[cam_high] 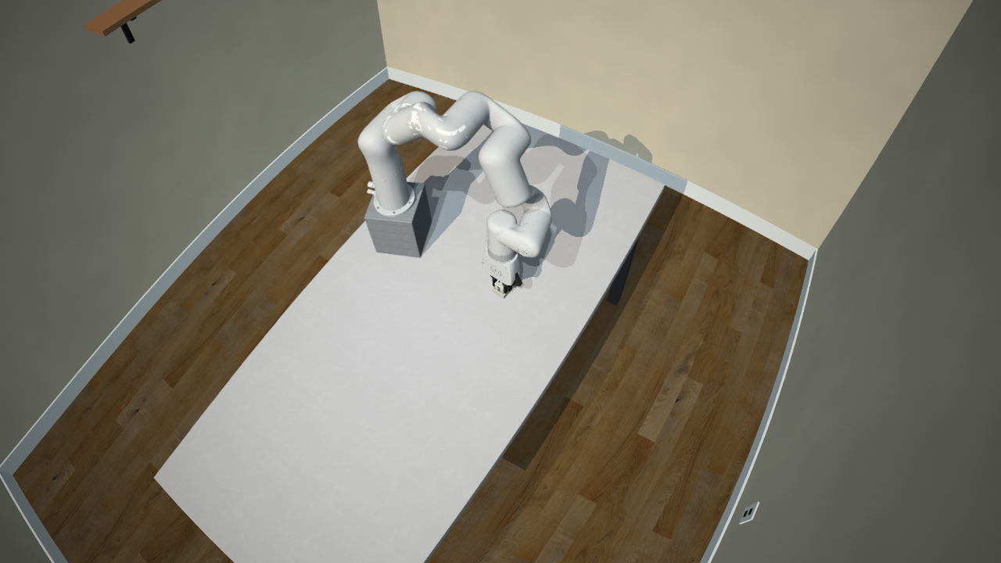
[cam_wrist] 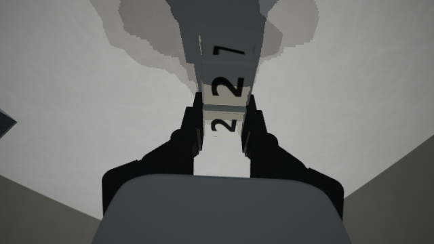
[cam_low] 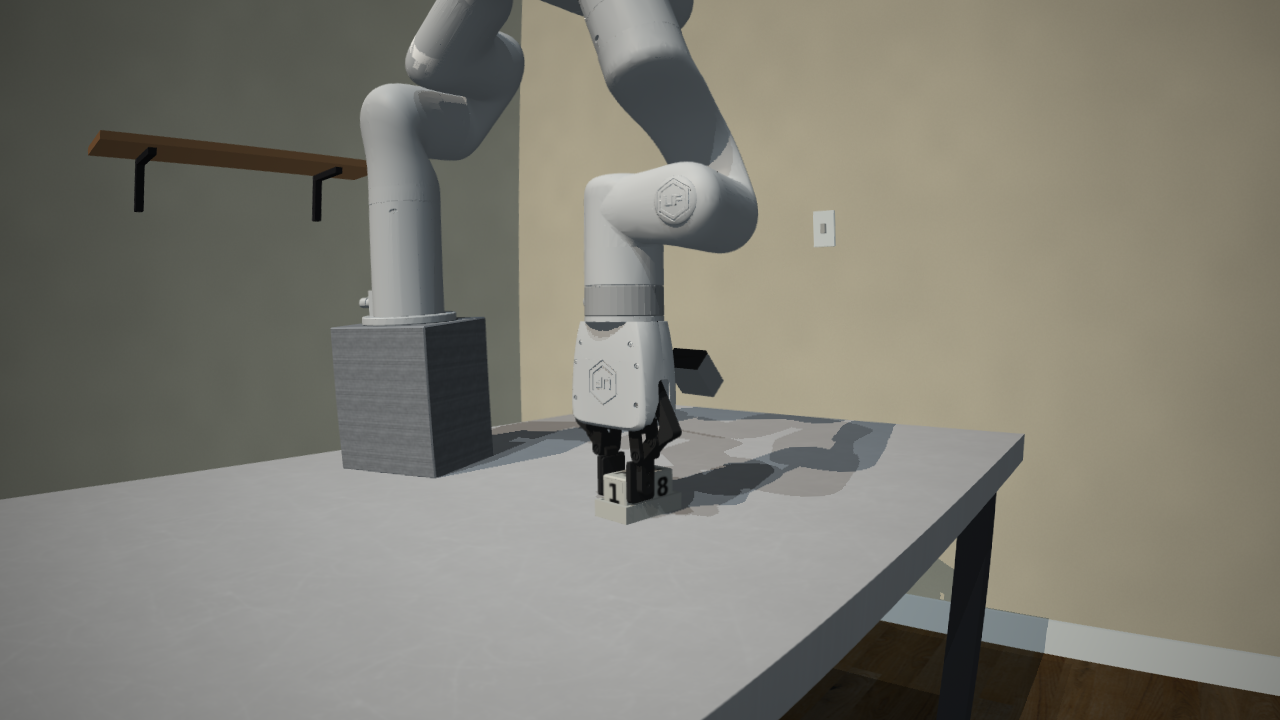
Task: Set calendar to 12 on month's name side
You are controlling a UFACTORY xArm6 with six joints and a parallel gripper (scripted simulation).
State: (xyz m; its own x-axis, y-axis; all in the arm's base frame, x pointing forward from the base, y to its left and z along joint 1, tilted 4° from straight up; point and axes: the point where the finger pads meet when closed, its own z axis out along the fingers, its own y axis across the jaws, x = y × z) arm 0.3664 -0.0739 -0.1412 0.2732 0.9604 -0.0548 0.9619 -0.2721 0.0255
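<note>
My gripper is now 3 cm above the calendar tray and 2 cm to the right of it.
</note>
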